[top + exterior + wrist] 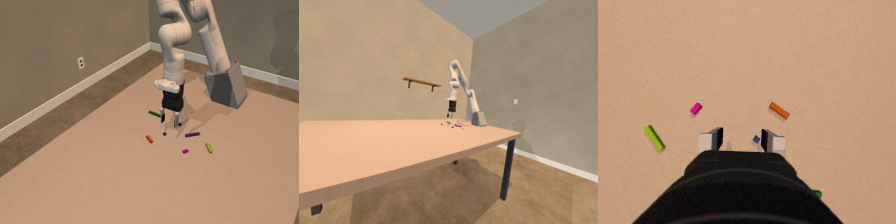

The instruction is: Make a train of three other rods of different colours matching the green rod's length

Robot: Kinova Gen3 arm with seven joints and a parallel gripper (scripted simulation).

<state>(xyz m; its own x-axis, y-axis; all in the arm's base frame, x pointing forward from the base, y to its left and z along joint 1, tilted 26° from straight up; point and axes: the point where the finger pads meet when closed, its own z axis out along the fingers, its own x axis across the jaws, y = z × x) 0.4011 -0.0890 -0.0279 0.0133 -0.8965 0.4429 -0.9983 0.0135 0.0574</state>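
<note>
Right now the magenta rod is 100 mm below my hand, 90 mm to the left of it and 30 mm ahead of it. Round my hand: orange rod: 100 mm below, 70 mm to the right, 40 mm ahead; then lime rod: 160 mm to the left, 100 mm below, 30 mm behind; then purple rod: 100 mm below, 70 mm to the left, 70 mm behind.
</note>
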